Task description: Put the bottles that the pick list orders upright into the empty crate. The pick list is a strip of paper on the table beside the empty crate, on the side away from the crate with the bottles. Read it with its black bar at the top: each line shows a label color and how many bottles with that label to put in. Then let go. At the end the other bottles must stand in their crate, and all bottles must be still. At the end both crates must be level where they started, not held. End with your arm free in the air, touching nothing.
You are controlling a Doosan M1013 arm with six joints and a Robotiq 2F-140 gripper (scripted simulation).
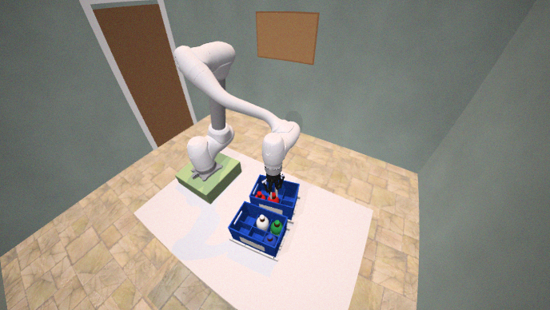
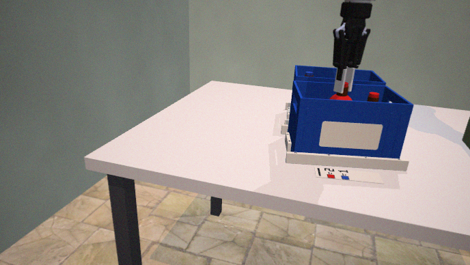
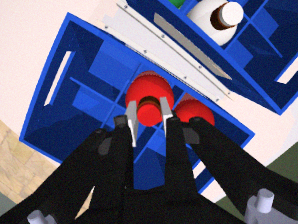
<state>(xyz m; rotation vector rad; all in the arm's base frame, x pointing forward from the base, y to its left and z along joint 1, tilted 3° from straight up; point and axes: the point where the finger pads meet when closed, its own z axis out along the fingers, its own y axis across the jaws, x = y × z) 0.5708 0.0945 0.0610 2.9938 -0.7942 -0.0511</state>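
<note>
Right now my hand is 8 cm above the red bottle. Also, from my hand: white bottle: 3 cm ahead, 15 cm to the right, 11 cm below; pick list: 6 cm behind, 18 cm to the left, 20 cm below; green-label bottle: 12 cm ahead, 12 cm to the right, 11 cm below.
</note>
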